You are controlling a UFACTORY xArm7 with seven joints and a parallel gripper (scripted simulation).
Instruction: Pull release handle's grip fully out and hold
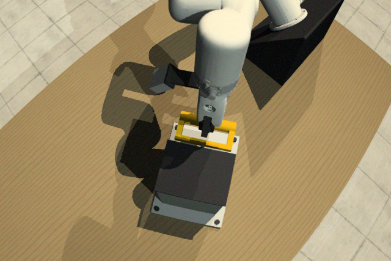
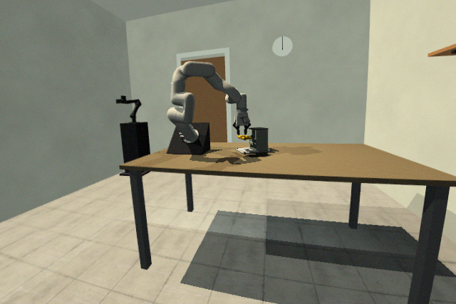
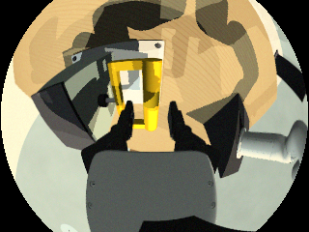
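Now: hand 14 cm above the base plate, 8 cm short of it and 4 cm to the right of it.
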